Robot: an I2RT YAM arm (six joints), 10 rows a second.
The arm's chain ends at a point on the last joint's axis. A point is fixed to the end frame.
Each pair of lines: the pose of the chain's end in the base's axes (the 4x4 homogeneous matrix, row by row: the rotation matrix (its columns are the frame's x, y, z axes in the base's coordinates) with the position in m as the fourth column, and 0 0 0 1 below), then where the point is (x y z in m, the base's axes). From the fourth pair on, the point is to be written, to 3 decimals.
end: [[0.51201, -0.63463, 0.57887, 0.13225], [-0.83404, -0.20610, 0.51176, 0.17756], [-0.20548, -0.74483, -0.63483, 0.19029], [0, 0, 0, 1]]
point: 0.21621 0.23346 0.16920
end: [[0.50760, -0.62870, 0.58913, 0.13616], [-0.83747, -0.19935, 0.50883, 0.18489], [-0.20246, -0.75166, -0.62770, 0.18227], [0, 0, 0, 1]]
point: 0.22076 0.24019 0.16217
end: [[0.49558, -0.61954, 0.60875, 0.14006], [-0.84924, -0.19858, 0.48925, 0.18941], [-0.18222, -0.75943, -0.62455, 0.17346], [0, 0, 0, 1]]
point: 0.22598 0.24289 0.15404
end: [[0.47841, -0.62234, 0.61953, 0.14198], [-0.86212, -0.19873, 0.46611, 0.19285], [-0.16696, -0.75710, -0.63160, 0.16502], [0, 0, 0, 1]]
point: 0.229 0.244 0.145
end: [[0.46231, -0.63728, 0.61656, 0.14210], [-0.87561, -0.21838, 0.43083, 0.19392], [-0.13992, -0.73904, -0.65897, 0.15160], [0, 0, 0, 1]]
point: 0.230 0.243 0.128
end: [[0.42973, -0.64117, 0.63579, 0.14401], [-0.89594, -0.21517, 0.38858, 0.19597], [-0.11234, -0.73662, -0.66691, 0.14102], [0, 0, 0, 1]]
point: 0.233 0.241 0.117
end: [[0.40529, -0.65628, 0.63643, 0.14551], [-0.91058, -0.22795, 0.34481, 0.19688], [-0.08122, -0.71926, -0.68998, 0.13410], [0, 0, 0, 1]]
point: 0.236 0.239 0.107
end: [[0.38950, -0.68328, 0.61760, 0.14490], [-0.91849, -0.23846, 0.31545, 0.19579], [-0.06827, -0.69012, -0.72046, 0.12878], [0, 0, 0, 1]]
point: 0.235 0.235 0.097
